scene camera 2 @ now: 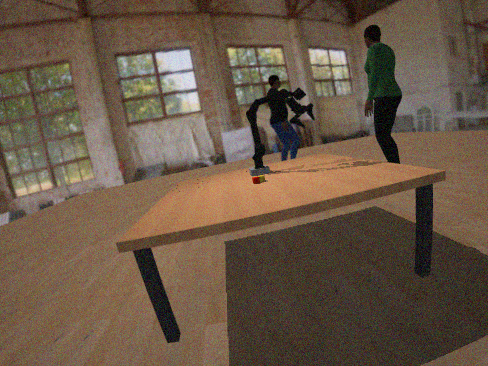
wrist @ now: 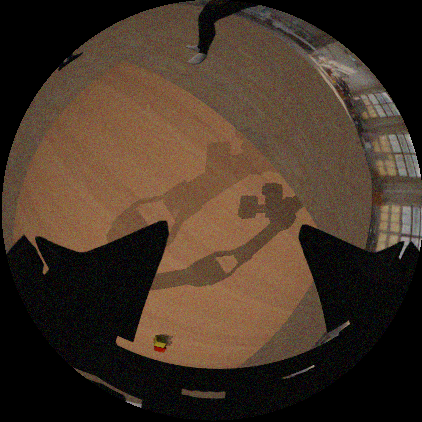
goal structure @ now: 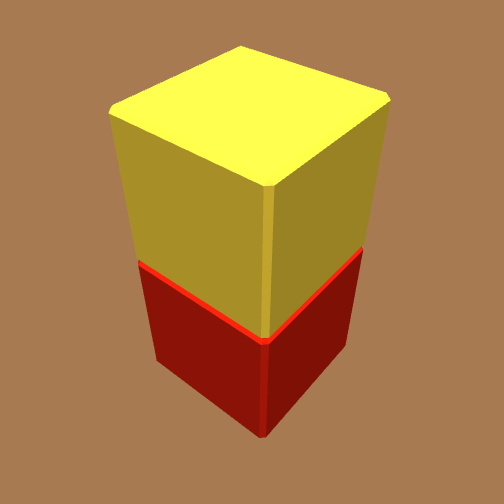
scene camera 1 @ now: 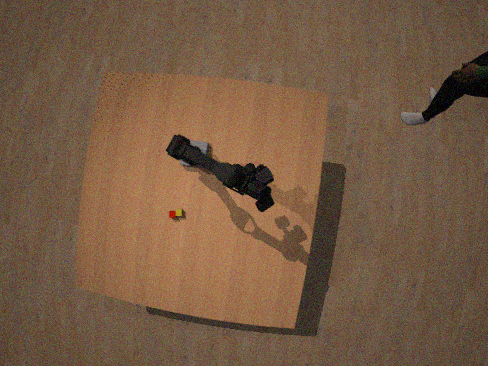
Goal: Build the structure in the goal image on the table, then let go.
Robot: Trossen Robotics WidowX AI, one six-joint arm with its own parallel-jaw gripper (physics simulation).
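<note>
A red block and a yellow block are side by side on the table, close together or touching. In scene camera 1 the red one is on the left and the yellow one on the right. My gripper is open and empty, its two dark fingers wide apart in the wrist view. It hangs high above the table, well away from the blocks. In the scene views its fingers are small and dark.
The arm's grey base stands on the table behind the blocks in scene camera 2. A person in green stands beyond the table. Another person in dark top and blue jeans stands behind the arm. Arm shadows cross the table.
</note>
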